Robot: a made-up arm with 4 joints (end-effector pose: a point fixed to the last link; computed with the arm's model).
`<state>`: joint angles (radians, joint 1 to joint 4).
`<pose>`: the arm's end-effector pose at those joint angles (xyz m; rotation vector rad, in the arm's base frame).
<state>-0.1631 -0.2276 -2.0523 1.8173</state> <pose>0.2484 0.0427 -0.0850 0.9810 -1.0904 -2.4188</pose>
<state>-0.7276 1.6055 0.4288 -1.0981</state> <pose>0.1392 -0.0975 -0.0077 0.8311 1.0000 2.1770</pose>
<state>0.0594 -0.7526 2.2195 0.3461</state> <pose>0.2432 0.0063 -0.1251 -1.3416 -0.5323 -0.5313</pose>
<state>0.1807 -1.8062 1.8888 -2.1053</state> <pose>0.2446 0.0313 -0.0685 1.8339 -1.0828 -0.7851</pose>
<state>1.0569 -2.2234 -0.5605 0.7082</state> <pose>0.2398 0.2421 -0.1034 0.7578 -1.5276 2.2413</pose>
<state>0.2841 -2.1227 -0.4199 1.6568</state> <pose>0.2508 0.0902 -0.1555 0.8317 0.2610 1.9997</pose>
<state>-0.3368 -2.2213 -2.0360 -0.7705</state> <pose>0.2073 0.0362 -0.1584 -0.9033 2.2363 -1.8431</pose>
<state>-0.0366 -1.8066 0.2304 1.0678</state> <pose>0.2834 0.0127 -0.1440 -0.4976 -0.1469 1.8374</pose>
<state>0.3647 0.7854 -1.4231 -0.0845</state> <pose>0.1904 0.1290 -0.0205 1.7447 0.3922 -0.2304</pose>
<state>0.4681 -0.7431 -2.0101 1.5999</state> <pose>0.2541 0.1290 -0.0955 0.3974 -0.0730 -2.6567</pose>
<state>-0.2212 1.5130 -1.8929 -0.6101</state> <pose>0.1749 0.0833 -0.0925 0.7081 -0.5176 0.2898</pose>
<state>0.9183 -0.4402 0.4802 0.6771</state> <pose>0.2814 0.1135 -0.0470 -1.0157 -1.6822 0.2937</pose>
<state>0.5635 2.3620 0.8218 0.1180</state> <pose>0.1810 0.0516 -0.1494 0.4384 0.8655 2.5986</pose>
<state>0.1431 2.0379 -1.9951 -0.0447</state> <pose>0.1619 0.1081 -0.0815 1.7375 -0.8892 0.2892</pose>
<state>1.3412 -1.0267 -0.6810 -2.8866</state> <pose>0.2463 0.1700 0.0314 1.8473 0.0758 1.8603</pose>
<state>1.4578 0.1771 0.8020 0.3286</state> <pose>0.2414 0.1226 -0.0343 -0.8787 -1.1413 -1.0095</pose>
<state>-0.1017 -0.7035 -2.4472 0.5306</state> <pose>0.2542 0.0564 -0.1397 -0.2602 -0.0030 -1.7223</pose>
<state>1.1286 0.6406 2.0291 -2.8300</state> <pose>0.1830 0.1613 -0.0747 -1.0504 1.6685 0.2391</pose>
